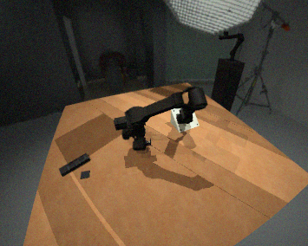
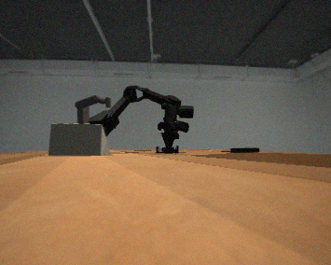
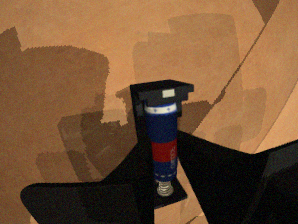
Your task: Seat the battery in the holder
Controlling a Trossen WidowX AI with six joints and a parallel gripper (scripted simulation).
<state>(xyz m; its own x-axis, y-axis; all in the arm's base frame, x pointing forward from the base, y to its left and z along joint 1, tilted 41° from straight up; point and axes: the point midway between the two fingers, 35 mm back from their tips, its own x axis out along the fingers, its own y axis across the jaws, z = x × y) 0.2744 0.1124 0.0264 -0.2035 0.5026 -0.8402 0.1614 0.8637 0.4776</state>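
My gripper tip is now 1 cm below the battery. From my gripper tip the other things lie so: small black square 31 cm ahead, 14 cm to the left, 1 cm below; long black bar 37 cm ahead, 7 cm to the left, 1 cm above.
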